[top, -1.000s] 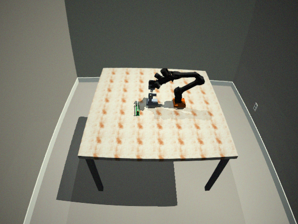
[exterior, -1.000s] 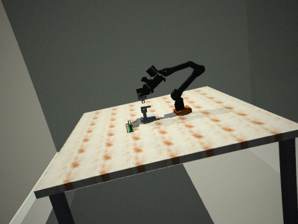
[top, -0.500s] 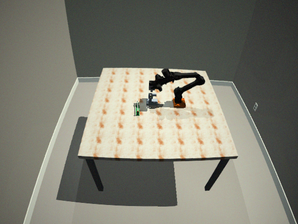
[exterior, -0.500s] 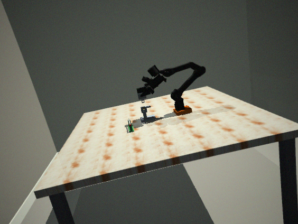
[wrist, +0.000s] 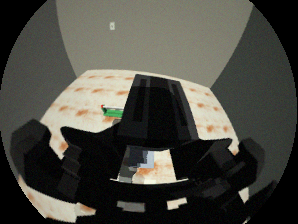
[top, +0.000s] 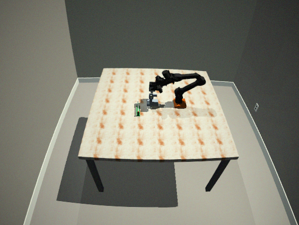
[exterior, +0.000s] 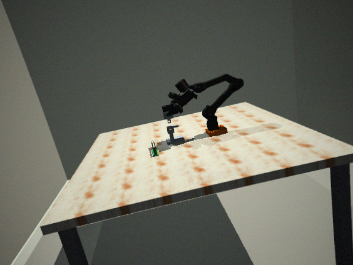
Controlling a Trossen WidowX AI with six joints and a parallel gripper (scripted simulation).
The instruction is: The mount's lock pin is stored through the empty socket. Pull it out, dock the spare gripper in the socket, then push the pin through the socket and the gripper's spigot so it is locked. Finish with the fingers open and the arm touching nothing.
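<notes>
My gripper tip is now 10 cm short of the green holder, 13 cm to the right of it and 15 cm above it. The rest, counted from my gripper tip: spare gripper 1 cm behind; then grey mount 2 cm behind, 13 cm below.
</notes>
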